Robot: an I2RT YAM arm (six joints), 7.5 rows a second.
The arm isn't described. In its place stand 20 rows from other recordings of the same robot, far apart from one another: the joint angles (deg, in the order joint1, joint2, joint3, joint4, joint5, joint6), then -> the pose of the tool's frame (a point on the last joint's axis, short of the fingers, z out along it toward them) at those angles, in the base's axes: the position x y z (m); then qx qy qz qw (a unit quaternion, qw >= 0).
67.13, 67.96, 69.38, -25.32, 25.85, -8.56 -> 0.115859 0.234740 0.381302 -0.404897 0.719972 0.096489 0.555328
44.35, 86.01, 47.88, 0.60, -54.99, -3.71 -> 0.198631 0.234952 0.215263 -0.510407 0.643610 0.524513 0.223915
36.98, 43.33, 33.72, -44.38, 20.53, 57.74 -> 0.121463 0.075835 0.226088 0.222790 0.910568 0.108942 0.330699
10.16, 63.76, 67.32, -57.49, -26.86, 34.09 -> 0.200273 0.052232 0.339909 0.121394 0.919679 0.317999 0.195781
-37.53, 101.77, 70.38, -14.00, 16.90, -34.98 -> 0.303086 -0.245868 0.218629 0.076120 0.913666 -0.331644 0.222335
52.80, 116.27, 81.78, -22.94, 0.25, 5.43 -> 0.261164 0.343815 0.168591 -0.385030 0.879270 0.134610 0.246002
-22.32, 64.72, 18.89, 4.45, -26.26, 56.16 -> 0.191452 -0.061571 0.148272 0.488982 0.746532 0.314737 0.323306
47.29, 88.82, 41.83, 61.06, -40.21, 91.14 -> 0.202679 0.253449 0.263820 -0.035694 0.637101 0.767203 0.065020
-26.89, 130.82, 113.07, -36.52, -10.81, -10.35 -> 0.455946 -0.223728 0.207282 0.107698 0.941853 -0.012554 0.318051
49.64, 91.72, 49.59, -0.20, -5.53, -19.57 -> 0.211590 0.254268 0.183838 -0.534920 0.740941 0.147321 0.378370
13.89, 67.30, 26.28, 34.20, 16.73, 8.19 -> 0.244834 0.049989 0.228686 0.059657 0.743843 0.018969 0.665416
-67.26, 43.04, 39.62, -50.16, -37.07, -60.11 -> 0.072358 -0.117123 0.256558 -0.042986 0.905087 -0.131724 0.402019
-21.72, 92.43, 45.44, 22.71, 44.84, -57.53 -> 0.299745 -0.146425 0.198231 -0.041812 0.802519 -0.566645 0.182012
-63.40, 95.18, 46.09, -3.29, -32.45, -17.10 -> 0.157288 -0.271436 0.148151 0.274485 0.871125 0.001833 0.407180
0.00, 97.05, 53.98, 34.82, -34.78, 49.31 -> 0.374523 0.020308 0.237214 0.123253 0.737386 0.465900 0.473295
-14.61, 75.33, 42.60, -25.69, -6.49, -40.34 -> 0.241925 -0.058903 0.193728 -0.228926 0.933176 -0.077015 0.266164
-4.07, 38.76, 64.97, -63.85, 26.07, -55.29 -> 0.090027 -0.022090 0.376099 -0.288172 0.831408 -0.388683 0.273210
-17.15, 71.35, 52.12, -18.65, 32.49, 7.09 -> 0.251186 -0.097527 0.275724 0.301240 0.817440 -0.287317 0.398114
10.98, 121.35, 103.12, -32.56, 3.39, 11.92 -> 0.469717 0.088990 0.234430 0.017648 0.941503 0.039269 0.334244
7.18, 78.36, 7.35, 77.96, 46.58, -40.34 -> 0.202594 -0.000540 0.171846 0.025582 0.676580 -0.447448 0.584274
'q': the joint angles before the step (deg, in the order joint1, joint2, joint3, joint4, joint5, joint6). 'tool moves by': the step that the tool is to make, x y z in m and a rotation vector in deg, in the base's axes. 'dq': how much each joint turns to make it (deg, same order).
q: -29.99 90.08 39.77 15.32 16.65 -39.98
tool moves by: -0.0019 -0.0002 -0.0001 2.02 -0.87 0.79
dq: -0.46 -0.41 -0.13 -0.84 -2.28 1.10
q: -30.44 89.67 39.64 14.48 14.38 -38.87
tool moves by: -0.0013 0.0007 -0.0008 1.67 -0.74 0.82
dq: -0.22 -0.26 -0.26 -0.42 -1.91 0.89
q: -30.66 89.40 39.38 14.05 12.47 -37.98
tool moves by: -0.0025 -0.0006 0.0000 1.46 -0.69 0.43
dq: -0.53 -0.45 -0.27 -0.49 -1.72 0.75
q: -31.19 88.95 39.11 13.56 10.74 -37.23
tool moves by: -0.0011 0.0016 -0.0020 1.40 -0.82 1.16
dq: -0.07 -0.12 -0.59 0.35 -1.96 0.58
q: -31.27 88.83 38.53 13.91 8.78 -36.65
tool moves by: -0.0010 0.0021 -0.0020 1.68 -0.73 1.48
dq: -0.03 -0.15 -0.54 0.07 -2.29 0.57
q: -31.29 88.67 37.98 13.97 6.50 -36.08
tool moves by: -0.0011 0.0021 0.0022 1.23 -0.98 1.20
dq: 0.01 -0.85 -0.23 -0.47 -1.89 0.54
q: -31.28 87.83 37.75 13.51 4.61 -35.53
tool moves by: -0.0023 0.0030 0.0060 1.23 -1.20 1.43
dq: 0.01 -1.79 -0.13 -1.30 -2.14 0.51
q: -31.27 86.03 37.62 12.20 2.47 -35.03
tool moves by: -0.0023 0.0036 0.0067 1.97 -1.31 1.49
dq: 0.06 -1.93 0.08 -1.93 -2.55 1.06
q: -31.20 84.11 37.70 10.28 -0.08 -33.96
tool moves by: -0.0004 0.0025 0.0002 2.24 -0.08 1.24
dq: 0.13 -0.36 0.18 -1.61 -2.06 0.91
